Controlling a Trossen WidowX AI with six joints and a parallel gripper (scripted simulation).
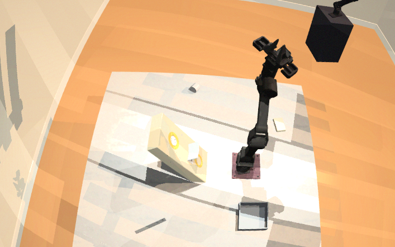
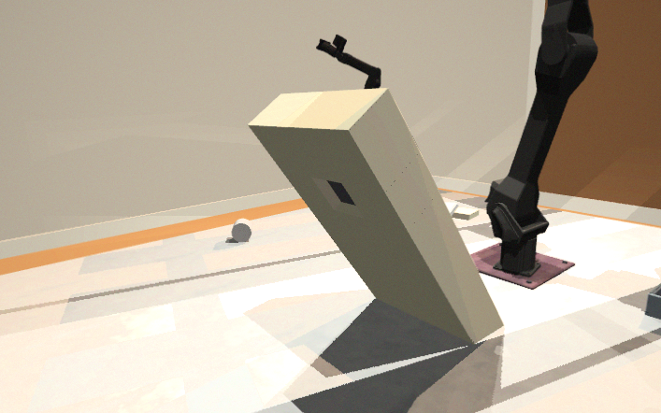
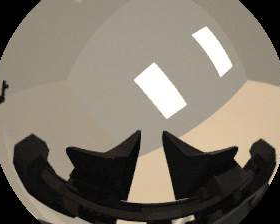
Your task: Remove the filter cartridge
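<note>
The round filter cartridge is 590 mm below my gripper tip, 380 mm ahead of it and 30 mm to the right of it. From my gripper tip the other things lie so: cream block: 810 mm below, 270 mm behind, 200 mm to the right; then grey tray: 810 mm below, 330 mm to the left, 20 mm ahead; then service panel: 660 mm below, 330 mm ahead, 20 mm to the right.
</note>
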